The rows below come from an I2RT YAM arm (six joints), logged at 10 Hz.
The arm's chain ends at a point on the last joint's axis. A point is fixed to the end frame.
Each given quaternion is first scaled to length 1.
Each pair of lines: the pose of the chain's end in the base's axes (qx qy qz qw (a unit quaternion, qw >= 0); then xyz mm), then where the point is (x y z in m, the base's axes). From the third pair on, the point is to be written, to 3 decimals.
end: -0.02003, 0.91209, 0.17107, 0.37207, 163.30, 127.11, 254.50
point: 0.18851 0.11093 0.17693
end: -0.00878, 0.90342, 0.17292, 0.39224, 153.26, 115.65, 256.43
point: 0.18110 0.09999 0.17966
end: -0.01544, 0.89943, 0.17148, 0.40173, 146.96, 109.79, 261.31
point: 0.177 0.094 0.185
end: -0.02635, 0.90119, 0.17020, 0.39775, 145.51, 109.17, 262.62
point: 0.175 0.093 0.187
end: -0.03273, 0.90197, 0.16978, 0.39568, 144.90, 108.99, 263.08
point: 0.175 0.093 0.187
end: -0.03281, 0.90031, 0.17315, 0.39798, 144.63, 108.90, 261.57
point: 0.175 0.093 0.186
